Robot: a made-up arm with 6 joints.
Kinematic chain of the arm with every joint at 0, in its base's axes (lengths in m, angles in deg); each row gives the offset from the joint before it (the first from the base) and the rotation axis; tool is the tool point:
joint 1: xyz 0 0 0.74 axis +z
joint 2: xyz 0.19 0 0 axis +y
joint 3: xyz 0 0 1.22 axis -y
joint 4: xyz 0 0 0.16 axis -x
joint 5: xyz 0.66 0 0 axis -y
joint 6: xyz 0.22 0 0 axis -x
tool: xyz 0 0 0
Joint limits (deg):
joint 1: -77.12..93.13
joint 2: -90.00..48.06
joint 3: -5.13..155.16
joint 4: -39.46..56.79
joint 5: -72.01..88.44
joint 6: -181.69..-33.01
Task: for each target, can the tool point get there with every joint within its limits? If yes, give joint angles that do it. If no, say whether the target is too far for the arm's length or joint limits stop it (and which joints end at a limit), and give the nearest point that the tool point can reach.
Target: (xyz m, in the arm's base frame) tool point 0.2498 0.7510 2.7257
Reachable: yes | joints 71.14 7.81 59.29 -20.61 -4.72 -119.66
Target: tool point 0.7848 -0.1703 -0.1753
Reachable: no: joint limits stop it (at a limit: joint 1, joint 2, joint 3, joint 5) | nearest point 0.1924 -0.9998 -0.0037 | short by 1.034 m
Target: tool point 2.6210 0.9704 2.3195
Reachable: no: too far | nearest point 1.7981 0.6657 1.9245 | short by 0.962 m
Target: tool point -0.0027 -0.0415 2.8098
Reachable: yes | joints 61.81 -0.51 97.19 16.34 -16.17 -135.06
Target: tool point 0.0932 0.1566 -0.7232
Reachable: no: joint limits stop it (at a limit: joint 1, joint 2, joint 3) | nearest point -0.1998 0.9687 -0.0602 | short by 1.089 m
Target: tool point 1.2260 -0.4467 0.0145
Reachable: no: joint limits stop it (at a limit: joint 2, joint 3) | nearest point 1.4664 -0.5343 0.9113 | short by 0.933 m
